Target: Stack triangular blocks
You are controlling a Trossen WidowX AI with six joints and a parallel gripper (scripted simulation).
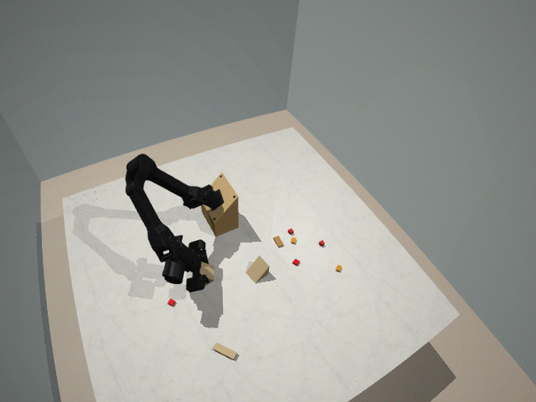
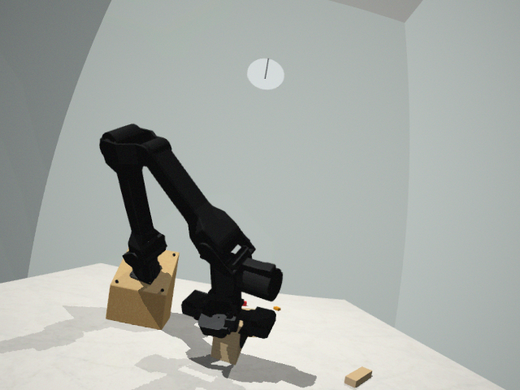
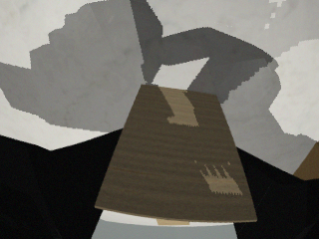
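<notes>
Right now the triangular block is 10 mm above my gripper tip. The rest, counted from my gripper tip: flat tan block: 280 mm ahead, 30 mm to the right, 30 mm below.
</notes>
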